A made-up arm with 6 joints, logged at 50 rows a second.
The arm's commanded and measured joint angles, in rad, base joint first. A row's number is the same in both.
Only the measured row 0 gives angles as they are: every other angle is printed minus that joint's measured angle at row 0.
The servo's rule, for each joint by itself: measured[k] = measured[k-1] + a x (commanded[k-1-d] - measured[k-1]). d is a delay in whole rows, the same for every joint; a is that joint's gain. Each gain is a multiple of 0.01, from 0.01 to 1. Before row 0 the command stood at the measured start. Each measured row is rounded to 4 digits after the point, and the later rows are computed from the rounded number. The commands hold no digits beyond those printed.
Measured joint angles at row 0: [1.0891 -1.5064 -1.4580 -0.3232 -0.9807 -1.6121]
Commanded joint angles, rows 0 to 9: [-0.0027 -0.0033 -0.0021 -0.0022 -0.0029 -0.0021]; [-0.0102 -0.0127 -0.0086 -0.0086 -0.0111 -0.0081]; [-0.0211 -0.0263 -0.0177 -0.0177 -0.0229 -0.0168]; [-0.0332 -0.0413 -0.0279 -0.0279 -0.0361 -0.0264]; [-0.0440 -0.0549 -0.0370 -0.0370 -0.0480 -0.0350]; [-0.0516 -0.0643 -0.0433 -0.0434 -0.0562 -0.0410]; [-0.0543 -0.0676 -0.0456 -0.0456 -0.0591 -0.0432]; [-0.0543 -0.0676 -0.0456 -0.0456 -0.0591 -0.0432]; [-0.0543 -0.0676 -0.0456 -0.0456 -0.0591 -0.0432]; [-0.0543 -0.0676 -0.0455 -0.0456 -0.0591 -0.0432]
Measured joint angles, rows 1 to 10: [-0.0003 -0.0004 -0.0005 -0.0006 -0.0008 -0.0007]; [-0.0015 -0.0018 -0.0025 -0.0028 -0.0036 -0.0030]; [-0.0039 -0.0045 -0.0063 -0.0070 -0.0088 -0.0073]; [-0.0074 -0.0085 -0.0117 -0.0129 -0.0162 -0.0132]; [-0.0118 -0.0136 -0.0180 -0.0196 -0.0248 -0.0200]; [-0.0166 -0.0192 -0.0243 -0.0263 -0.0333 -0.0265]; [-0.0211 -0.0245 -0.0296 -0.0317 -0.0403 -0.0317]; [-0.0251 -0.0292 -0.0336 -0.0356 -0.0454 -0.0353]; [-0.0286 -0.0334 -0.0366 -0.0384 -0.0491 -0.0377]; [-0.0317 -0.0372 -0.0388 -0.0404 -0.0518 -0.0394]
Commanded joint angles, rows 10 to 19: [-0.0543 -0.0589 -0.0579 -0.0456 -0.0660 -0.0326]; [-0.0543 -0.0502 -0.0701 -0.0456 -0.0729 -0.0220]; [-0.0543 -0.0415 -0.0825 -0.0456 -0.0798 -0.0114]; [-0.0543 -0.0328 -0.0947 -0.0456 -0.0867 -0.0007]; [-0.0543 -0.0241 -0.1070 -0.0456 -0.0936 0.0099]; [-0.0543 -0.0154 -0.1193 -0.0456 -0.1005 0.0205]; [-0.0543 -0.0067 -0.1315 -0.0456 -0.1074 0.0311]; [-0.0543 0.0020 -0.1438 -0.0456 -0.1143 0.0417]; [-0.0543 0.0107 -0.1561 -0.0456 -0.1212 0.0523]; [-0.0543 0.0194 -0.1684 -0.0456 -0.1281 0.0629]
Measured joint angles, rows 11 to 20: [-0.0344 -0.0396 -0.0436 -0.0419 -0.0556 -0.0373]; [-0.0368 -0.0408 -0.0502 -0.0429 -0.0603 -0.0326]; [-0.0389 -0.0409 -0.0583 -0.0437 -0.0656 -0.0260]; [-0.0407 -0.0400 -0.0674 -0.0442 -0.0713 -0.0182]; [-0.0423 -0.0383 -0.0773 -0.0446 -0.0773 -0.0095]; [-0.0437 -0.0358 -0.0878 -0.0449 -0.0836 -0.0002]; [-0.0450 -0.0326 -0.0987 -0.0451 -0.0900 0.0095]; [-0.0461 -0.0288 -0.1100 -0.0452 -0.0966 0.0195]; [-0.0471 -0.0245 -0.1215 -0.0453 -0.1032 0.0297]; [-0.0480 -0.0197 -0.1332 -0.0454 -0.1099 0.0400]
